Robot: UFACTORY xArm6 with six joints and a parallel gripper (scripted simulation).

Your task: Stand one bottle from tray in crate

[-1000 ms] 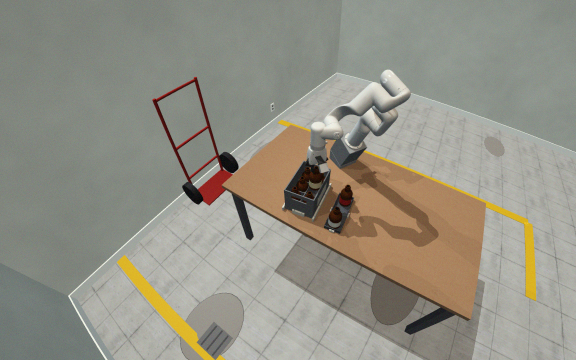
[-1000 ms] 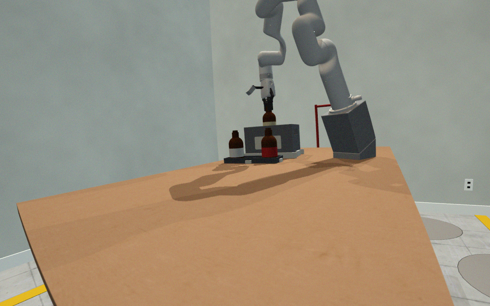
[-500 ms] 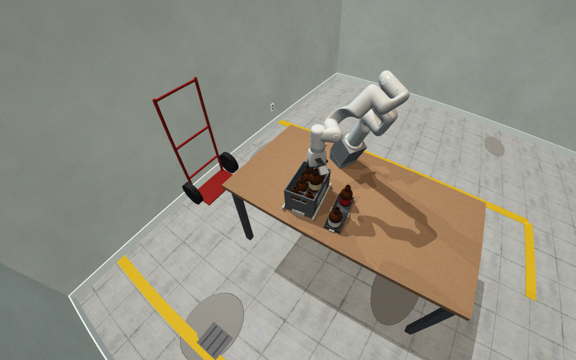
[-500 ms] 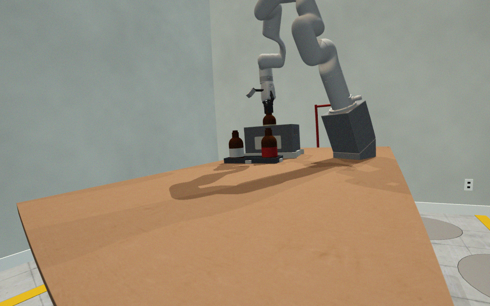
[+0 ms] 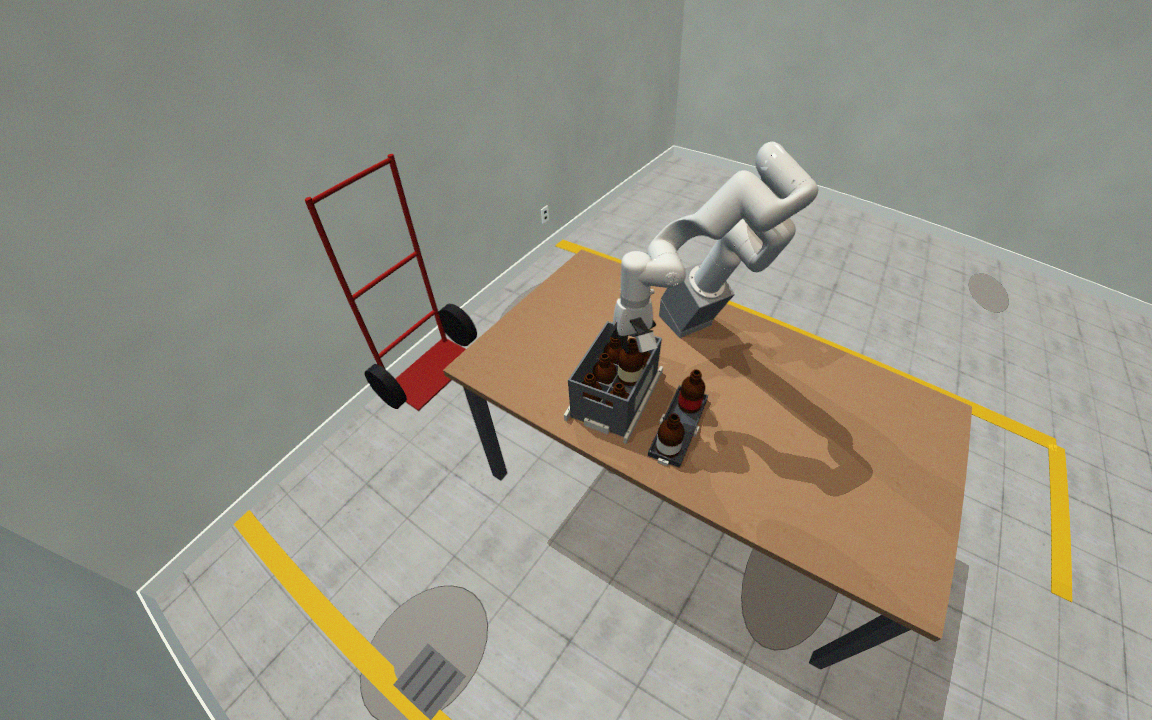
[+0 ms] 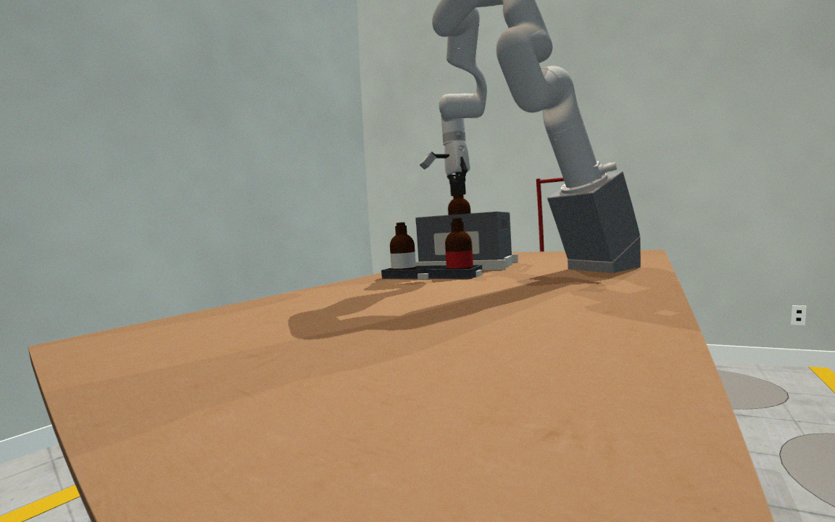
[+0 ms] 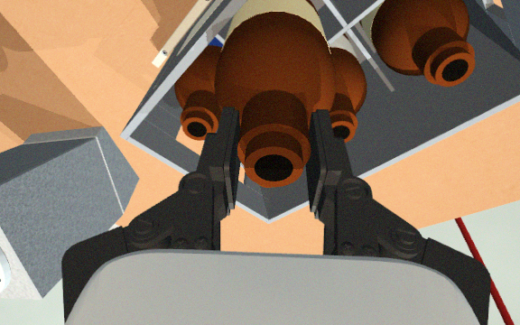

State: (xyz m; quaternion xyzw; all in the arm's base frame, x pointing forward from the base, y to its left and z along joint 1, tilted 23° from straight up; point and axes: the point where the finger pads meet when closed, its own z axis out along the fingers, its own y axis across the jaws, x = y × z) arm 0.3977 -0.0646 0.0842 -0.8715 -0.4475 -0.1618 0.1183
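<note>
Right now the grey crate is 170 mm below my hand, 40 mm to the right of it and 10 mm ahead of it. Also, from my hand: dark tray: 250 mm below, 180 mm to the left, 10 mm behind.
</note>
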